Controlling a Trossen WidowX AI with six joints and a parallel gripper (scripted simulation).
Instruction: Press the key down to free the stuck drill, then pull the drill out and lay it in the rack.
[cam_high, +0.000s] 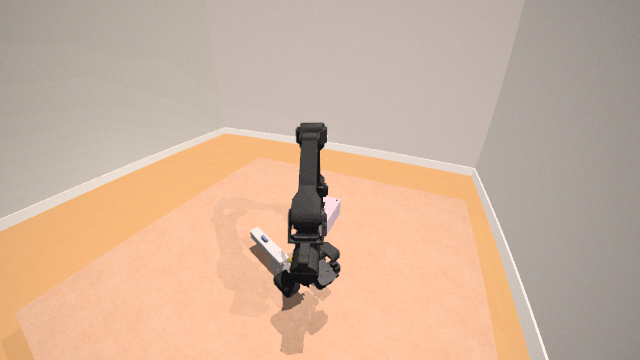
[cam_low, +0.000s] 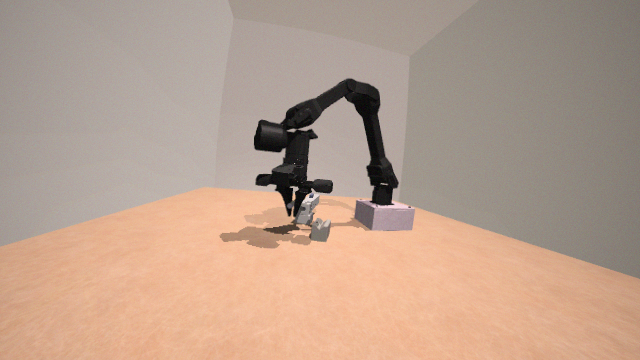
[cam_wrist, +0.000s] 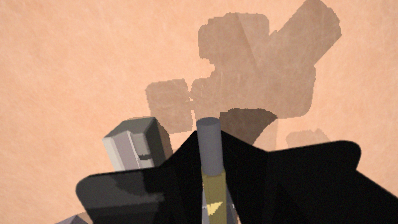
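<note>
My gripper tip is now 2 cm past the drill, 3 cm to the left of it and 3 cm below it. From my gripper tip the other things lie so: grey rack (8 cm behind, 1 cm to the left, 3 cm below); blue key (11 cm behind, 19 cm to the right).
</note>
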